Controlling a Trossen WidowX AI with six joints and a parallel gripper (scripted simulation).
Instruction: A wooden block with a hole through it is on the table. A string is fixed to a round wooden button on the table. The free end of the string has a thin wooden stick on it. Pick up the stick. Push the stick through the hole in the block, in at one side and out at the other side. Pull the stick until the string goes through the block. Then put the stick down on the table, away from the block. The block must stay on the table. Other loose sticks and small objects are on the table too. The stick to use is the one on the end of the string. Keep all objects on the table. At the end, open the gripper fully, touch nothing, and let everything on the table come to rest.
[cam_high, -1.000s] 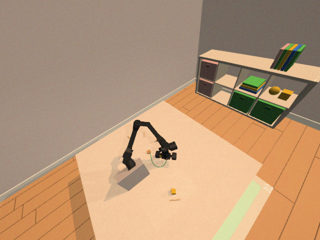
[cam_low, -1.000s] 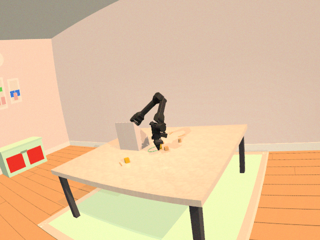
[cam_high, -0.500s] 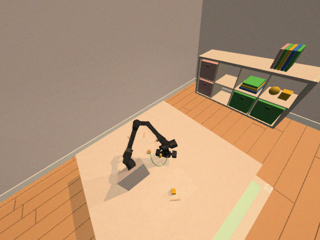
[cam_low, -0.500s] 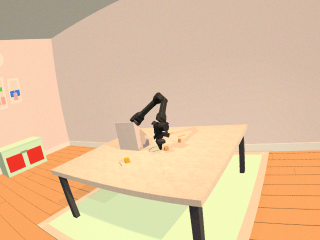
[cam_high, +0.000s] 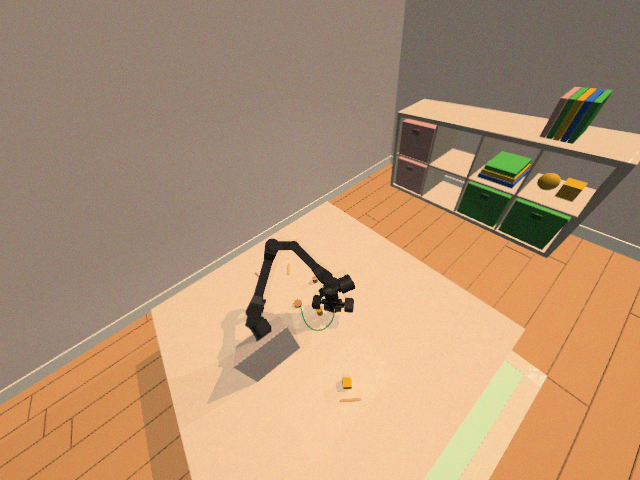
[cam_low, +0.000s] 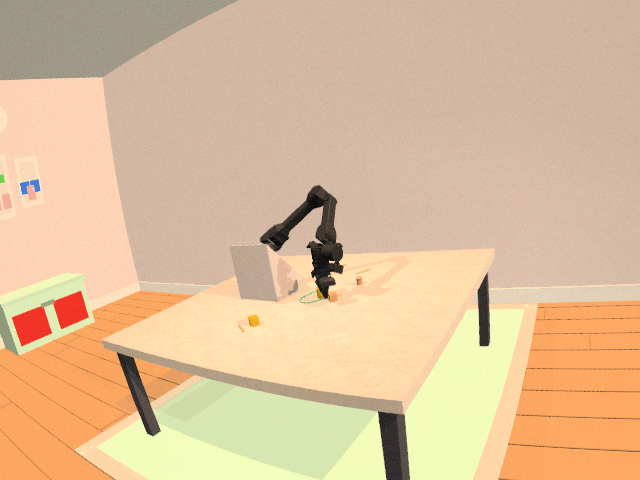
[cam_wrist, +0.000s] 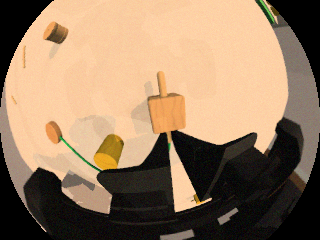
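Now: gripper tip 10 mm to the right of the thin wooden stick and 10 mm short of it. The rest, counted from my gripper tip: round wooden button 160 mm to the left, 120 mm behind, 10 mm below; wooden block 20 mm to the left, 20 mm ahead; yellow cylinder 60 mm behind, 40 mm to the left.
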